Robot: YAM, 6 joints.
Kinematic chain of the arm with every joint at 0, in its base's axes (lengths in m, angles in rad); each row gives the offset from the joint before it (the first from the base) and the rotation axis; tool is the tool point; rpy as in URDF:
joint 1: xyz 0 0 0.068 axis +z
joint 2: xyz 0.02 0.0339 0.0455 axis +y
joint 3: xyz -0.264 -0.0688 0 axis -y
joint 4: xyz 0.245 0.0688 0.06 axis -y
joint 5: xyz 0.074 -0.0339 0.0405 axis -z
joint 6: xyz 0.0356 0 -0.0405 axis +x
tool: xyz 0 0 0 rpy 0 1.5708 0
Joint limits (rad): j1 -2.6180..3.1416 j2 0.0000..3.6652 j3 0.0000..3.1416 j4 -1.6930..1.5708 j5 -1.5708..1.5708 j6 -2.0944..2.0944
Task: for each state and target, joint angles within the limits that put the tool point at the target. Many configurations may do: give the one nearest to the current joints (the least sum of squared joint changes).
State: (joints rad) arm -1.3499 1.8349 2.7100 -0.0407 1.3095 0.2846
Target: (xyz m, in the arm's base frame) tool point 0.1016 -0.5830 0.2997
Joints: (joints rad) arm -1.3465 2.6571 2.6511 0.0575 1.0363 0.2846
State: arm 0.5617 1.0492 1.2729 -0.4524 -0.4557 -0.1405
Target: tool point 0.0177 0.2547 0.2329
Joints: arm 1.4293 1.2977 0.8657 -0.5474 -0.5434 -0.1405
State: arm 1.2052 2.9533 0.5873 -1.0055 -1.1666 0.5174
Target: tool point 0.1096 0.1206 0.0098
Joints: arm 0.6301 2.4659 0.7327 -1.2094 -1.1757 0.5174
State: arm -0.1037 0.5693 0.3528 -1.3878 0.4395 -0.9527
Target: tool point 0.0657 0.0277 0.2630
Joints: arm 0.4781 0.5325 0.7495 -1.2893 0.1589 -0.9527
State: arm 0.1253 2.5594 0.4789 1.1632 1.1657 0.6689
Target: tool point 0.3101 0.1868 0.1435
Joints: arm 0.6320 2.0261 0.7847 1.3012 1.1484 0.6689
